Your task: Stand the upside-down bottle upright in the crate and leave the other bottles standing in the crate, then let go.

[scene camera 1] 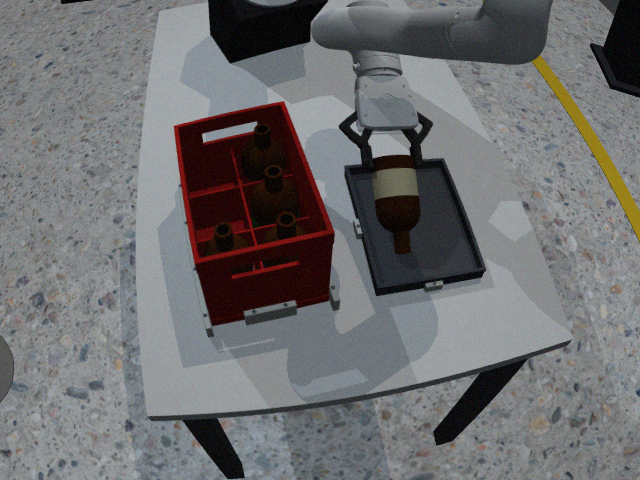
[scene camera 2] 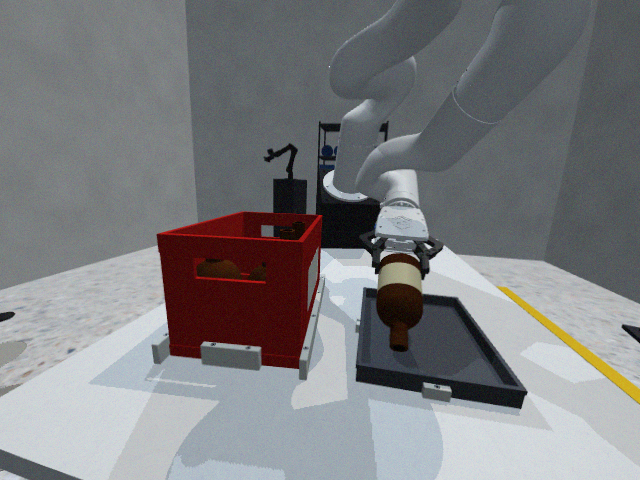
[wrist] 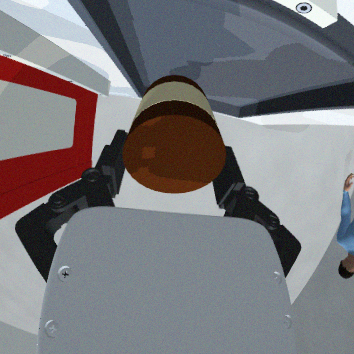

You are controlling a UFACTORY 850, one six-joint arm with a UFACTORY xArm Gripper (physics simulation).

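Observation:
My gripper point(scene camera 1: 392, 161) point(scene camera 2: 401, 268) point(wrist: 172, 151) is shut on the brown bottle point(scene camera 1: 397, 206) point(scene camera 2: 399, 304) point(wrist: 175, 95) near its base. The bottle is tilted with its neck down and its base up towards the palm, over the black tray. The gap under the neck is hard to judge. The red crate point(scene camera 1: 268, 294) point(scene camera 2: 232, 315) point(wrist: 86, 130) stands to the left in scene camera 1. Its right column holds three upright bottles point(scene camera 1: 262, 155) point(scene camera 1: 273, 198) point(scene camera 1: 286, 223), and its front left compartment holds another upright bottle point(scene camera 1: 223, 235). The back left and middle left compartments look empty.
The black tray point(scene camera 1: 434, 258) point(scene camera 2: 449, 351) point(wrist: 200, 30) has a low rim and lies right of the crate. Grey blocks point(scene camera 1: 270, 311) point(scene camera 2: 231, 355) border the crate's foot. A grey block point(scene camera 1: 433, 284) point(scene camera 2: 436, 391) also sits at the tray's front edge.

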